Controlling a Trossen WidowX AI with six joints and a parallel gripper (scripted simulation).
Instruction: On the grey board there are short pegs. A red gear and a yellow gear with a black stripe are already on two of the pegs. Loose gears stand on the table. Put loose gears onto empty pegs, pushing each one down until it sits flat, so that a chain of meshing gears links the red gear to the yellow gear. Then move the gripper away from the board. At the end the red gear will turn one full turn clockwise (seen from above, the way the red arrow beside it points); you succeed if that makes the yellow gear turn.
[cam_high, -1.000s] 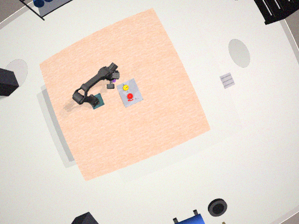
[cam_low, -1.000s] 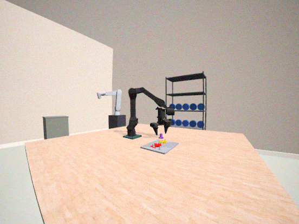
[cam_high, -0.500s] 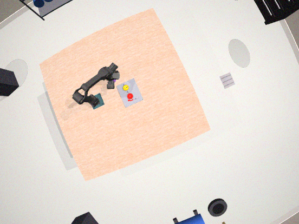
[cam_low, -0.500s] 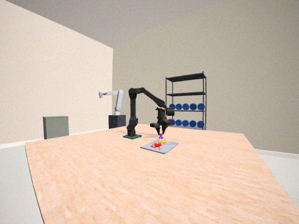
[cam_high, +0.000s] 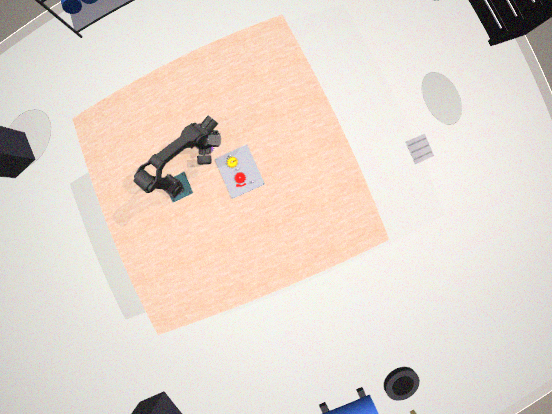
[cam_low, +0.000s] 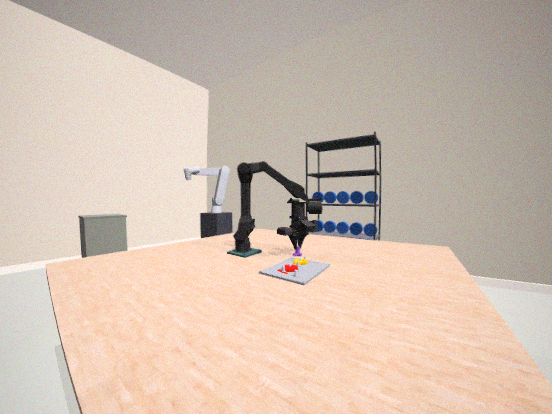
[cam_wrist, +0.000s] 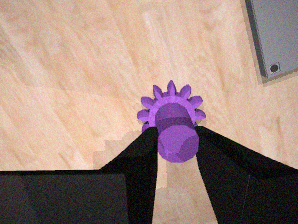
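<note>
Right now the yellow gear is 6 cm ahead of my gripper tip, 12 cm to the right of it and 1 cm below it. Also, from my gripper tip: red gear (5 cm ahead, 20 cm to the right, 1 cm below); then purple gear (1 cm below); then red arrow (4 cm ahead, 23 cm to the right, 2 cm below).
</note>
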